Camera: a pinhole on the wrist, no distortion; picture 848 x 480 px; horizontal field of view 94.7 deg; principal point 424.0 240.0 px. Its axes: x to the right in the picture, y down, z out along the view. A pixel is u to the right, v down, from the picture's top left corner.
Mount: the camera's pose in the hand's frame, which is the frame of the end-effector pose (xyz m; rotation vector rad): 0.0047 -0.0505 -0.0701 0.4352 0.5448 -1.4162
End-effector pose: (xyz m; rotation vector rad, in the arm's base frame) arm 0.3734 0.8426 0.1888 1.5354 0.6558 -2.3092
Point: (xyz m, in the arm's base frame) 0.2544 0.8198 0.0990
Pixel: outside the picture
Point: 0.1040 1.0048 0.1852
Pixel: 507.2 336.6
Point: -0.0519 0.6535 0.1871
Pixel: 144.7 374.3
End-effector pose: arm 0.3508 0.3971 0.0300 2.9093 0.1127 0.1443
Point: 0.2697 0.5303 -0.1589
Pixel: 371.3 57.3
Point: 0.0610 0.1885 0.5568
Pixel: behind the camera
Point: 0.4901 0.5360 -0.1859
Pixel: 360.7 374.1
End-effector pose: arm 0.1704 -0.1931 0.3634 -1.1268 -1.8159 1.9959
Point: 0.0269 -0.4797 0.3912
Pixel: 45.6 90.8
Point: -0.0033 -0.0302 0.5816
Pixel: 774.7 443.4
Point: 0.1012 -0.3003 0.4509
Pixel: 202.4 80.7
